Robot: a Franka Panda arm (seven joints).
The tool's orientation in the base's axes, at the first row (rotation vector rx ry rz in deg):
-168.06, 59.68, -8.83
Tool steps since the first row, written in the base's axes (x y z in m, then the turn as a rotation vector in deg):
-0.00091, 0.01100, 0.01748, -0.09, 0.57, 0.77
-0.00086, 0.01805, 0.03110, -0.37, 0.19, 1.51
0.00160, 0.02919, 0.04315, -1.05, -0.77, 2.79
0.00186, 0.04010, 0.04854, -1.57, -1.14, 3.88
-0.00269, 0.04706, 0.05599, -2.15, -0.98, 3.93
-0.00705, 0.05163, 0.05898, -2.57, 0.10, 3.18
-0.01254, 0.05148, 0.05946, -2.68, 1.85, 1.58
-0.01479, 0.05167, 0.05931, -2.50, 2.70, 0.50
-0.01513, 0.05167, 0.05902, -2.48, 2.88, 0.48
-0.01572, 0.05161, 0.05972, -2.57, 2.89, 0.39
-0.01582, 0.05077, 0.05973, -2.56, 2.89, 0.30
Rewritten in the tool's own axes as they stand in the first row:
-0.00616, -0.00896, -0.01758, -0.36, -0.43, -0.78
-0.00941, -0.01524, -0.03120, -0.28, 0.00, -1.54
-0.01351, -0.02611, -0.04304, -0.09, 1.10, -2.87
-0.01973, -0.03505, -0.04848, -0.16, 1.65, -4.01
-0.02700, -0.03802, -0.05641, -0.71, 1.89, -4.12
-0.03299, -0.03900, -0.05987, -1.78, 1.36, -3.43
-0.03709, -0.03546, -0.06091, -3.10, 0.16, -1.86
-0.03896, -0.03419, -0.06099, -3.59, -0.55, -0.78
-0.03925, -0.03396, -0.06073, -3.69, -0.71, -0.76
-0.03960, -0.03358, -0.06149, -3.77, -0.65, -0.68
-0.03915, -0.03287, -0.06150, -3.77, -0.65, -0.59

